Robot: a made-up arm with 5 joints.
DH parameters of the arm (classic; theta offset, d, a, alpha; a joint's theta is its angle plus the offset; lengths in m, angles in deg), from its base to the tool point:
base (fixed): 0 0.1 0 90
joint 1: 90 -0.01 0.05 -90
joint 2: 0 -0.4 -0.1 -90
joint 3: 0 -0.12 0.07 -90
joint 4: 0 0 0.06 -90
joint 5: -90 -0.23 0.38 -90
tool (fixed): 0 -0.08 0 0
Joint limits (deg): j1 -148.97..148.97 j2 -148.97..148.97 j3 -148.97..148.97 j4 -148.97..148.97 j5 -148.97..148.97
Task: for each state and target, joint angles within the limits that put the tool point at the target. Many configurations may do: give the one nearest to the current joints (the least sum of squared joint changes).
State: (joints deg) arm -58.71 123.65 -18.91 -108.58 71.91
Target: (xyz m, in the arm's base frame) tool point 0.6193 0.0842 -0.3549
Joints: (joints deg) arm -35.79 116.98 -60.33 -110.11 37.87
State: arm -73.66 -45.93 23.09 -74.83 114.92
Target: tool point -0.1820 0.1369 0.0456
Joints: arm -82.69 -16.24 25.09 -121.12 144.93
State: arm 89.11 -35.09 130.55 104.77 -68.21
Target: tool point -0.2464 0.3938 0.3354
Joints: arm 119.61 -57.63 148.97 61.35 -52.90
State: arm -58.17 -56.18 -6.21 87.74 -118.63
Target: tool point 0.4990 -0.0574 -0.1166
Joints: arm -61.65 -51.95 19.06 93.76 -90.23
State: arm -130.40 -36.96 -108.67 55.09 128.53
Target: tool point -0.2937 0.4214 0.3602
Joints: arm -145.61 -63.86 -122.32 42.57 137.31
